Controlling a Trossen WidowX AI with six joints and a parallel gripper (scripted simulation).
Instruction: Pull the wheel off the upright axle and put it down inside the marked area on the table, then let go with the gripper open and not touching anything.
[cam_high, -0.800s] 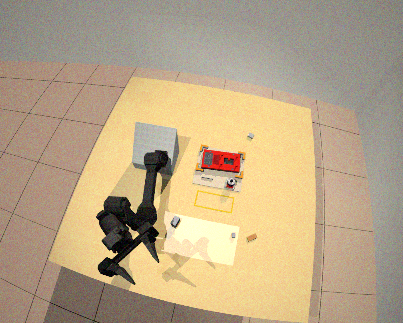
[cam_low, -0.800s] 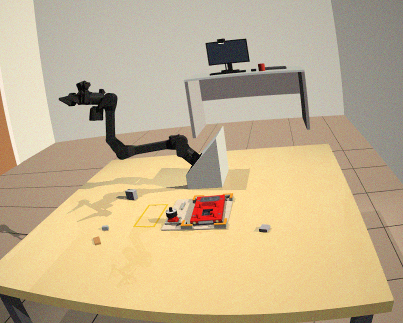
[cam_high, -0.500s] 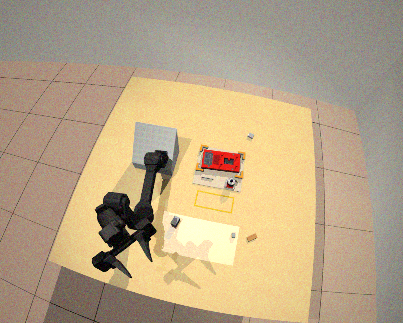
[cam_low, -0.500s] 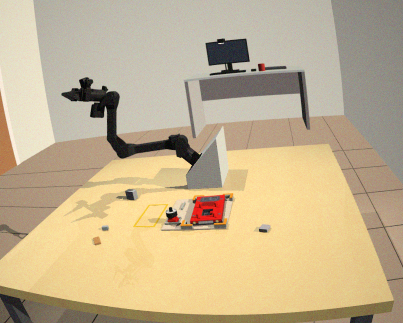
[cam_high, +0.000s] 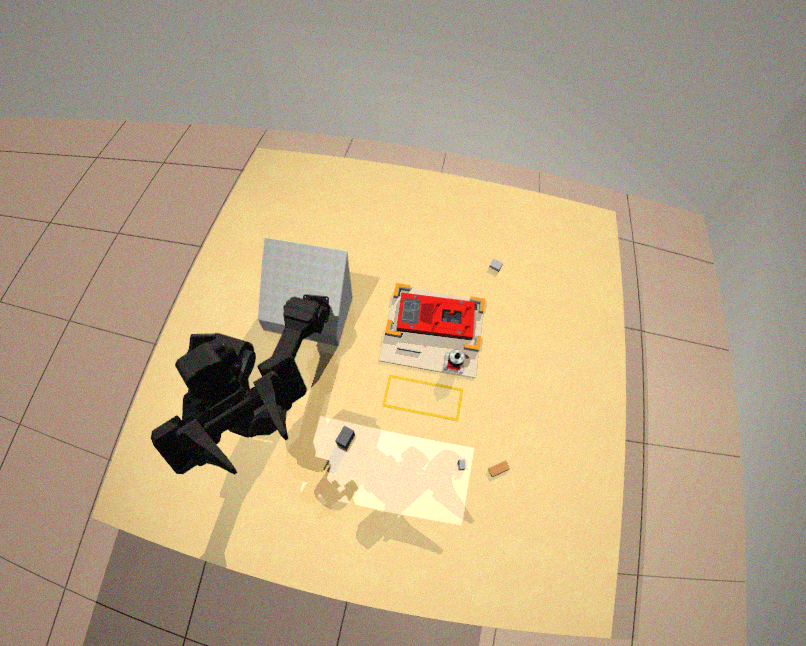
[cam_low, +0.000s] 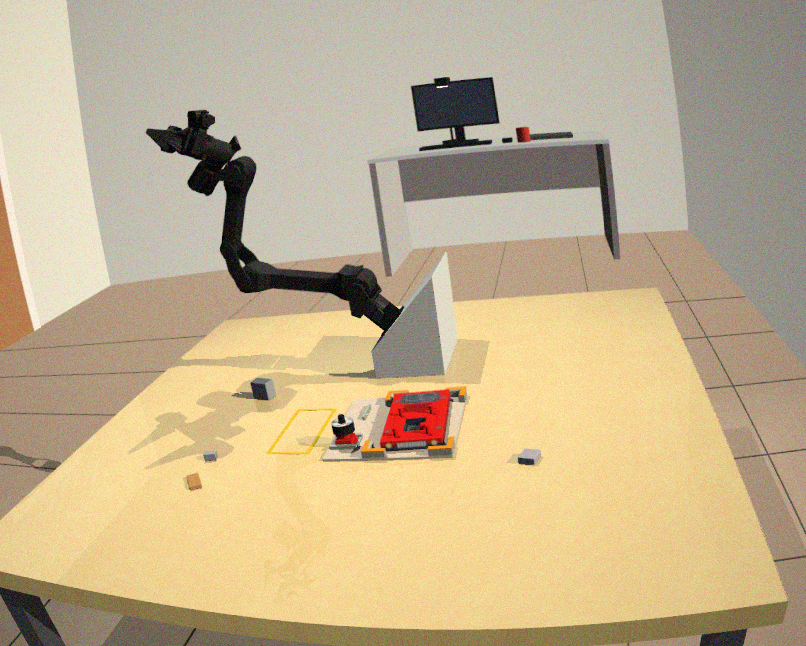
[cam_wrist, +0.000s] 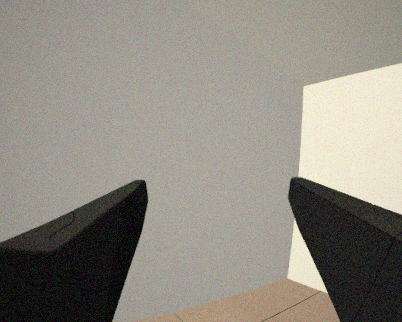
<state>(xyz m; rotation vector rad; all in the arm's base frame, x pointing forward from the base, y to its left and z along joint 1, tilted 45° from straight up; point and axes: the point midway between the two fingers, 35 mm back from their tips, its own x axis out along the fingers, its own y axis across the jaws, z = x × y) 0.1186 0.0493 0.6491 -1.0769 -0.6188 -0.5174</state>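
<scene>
Now: gripper tip 250 mm short of the wheel, 390 mm to the right of it and 580 mm above it.
</scene>
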